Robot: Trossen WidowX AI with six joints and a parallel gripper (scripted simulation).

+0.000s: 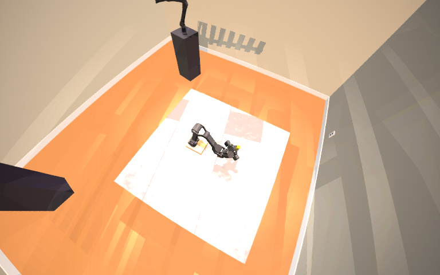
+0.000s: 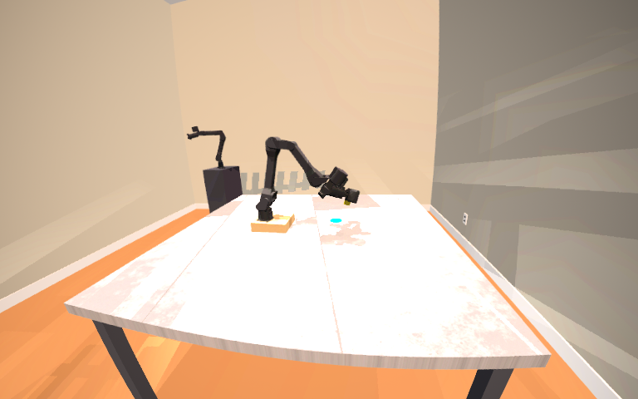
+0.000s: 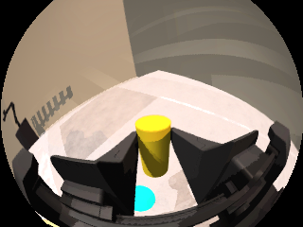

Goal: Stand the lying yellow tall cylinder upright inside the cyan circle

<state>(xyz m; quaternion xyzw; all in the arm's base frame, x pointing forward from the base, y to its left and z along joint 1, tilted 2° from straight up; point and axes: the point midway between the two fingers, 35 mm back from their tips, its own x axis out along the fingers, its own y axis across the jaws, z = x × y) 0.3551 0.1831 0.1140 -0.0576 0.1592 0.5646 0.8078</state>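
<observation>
Now: the cyan circle 140 mm below my gripper tip, 60 mm behind it and 30 mm to the right of it. The rest, counted from my gripper tip: yellow cylinder: 20 mm below.
</observation>
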